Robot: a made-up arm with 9 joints. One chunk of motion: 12 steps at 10 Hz.
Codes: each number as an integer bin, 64 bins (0 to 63) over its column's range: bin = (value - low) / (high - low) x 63, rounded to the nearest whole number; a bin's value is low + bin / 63 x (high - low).
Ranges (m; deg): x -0.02..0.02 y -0.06..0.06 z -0.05..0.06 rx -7..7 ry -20..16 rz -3..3
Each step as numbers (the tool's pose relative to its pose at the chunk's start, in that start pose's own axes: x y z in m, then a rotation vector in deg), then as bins.
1 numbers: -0.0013 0.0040 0.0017 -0.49 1.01 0.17
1 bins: 29 34 30 29 37 33
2 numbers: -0.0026 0.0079 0.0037 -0.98 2.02 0.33
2 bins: 27 36 31 27 39 35
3 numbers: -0.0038 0.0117 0.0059 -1.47 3.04 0.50
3 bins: 26 38 32 25 40 37
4 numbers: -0.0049 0.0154 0.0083 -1.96 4.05 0.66
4 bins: 24 40 33 23 42 38
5 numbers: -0.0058 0.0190 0.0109 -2.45 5.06 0.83
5 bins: 22 41 35 20 44 40
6 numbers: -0.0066 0.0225 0.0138 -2.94 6.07 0.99
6 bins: 21 43 37 18 46 42
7 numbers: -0.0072 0.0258 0.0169 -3.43 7.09 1.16
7 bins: 20 45 38 16 47 44
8 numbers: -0.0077 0.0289 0.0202 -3.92 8.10 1.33
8 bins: 19 47 40 14 49 45
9 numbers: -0.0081 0.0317 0.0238 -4.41 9.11 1.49
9 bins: 19 48 42 12 51 47
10 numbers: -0.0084 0.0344 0.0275 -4.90 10.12 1.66
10 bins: 18 50 44 9 53 49
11 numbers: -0.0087 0.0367 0.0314 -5.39 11.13 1.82
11 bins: 18 51 47 7 54 51
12 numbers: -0.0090 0.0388 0.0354 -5.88 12.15 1.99
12 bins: 17 52 49 5 56 52
